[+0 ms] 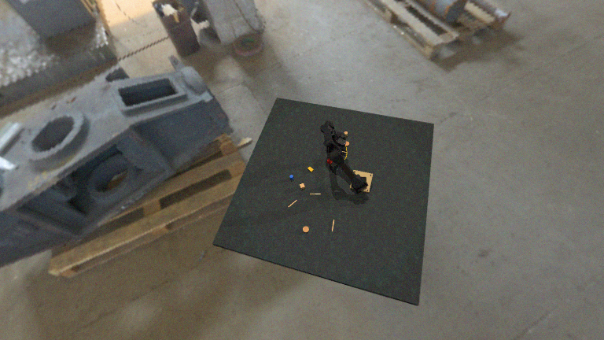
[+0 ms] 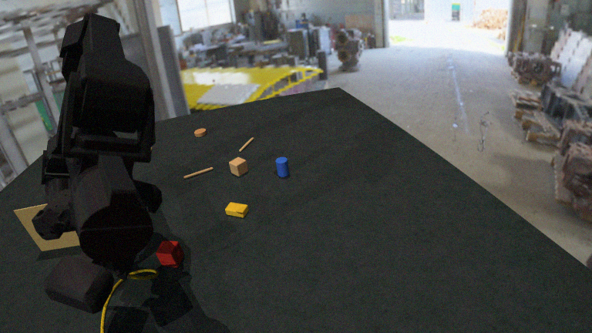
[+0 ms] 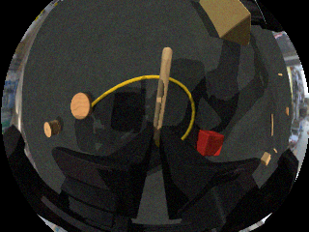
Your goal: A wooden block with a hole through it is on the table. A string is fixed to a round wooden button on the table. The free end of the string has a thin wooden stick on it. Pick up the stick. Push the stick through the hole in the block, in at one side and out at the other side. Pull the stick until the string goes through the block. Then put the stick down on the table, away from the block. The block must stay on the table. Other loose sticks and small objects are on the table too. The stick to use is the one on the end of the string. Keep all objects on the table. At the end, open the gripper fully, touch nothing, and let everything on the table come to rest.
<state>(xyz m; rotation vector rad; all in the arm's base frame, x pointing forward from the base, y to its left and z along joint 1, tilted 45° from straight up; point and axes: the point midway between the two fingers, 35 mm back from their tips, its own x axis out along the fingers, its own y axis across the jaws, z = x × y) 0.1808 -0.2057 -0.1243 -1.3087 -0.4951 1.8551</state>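
My gripper tip is now 7 cm to the right of the red block, 6 cm short of it and 4 cm above it. Round my gripper tip: thin wooden stick: 1 cm to the left, 1 cm behind, 1 cm above; round wooden button: 10 cm to the right, 5 cm below, 5 cm behind; yellow block: 19 cm ahead, 15 cm to the left, 5 cm below.
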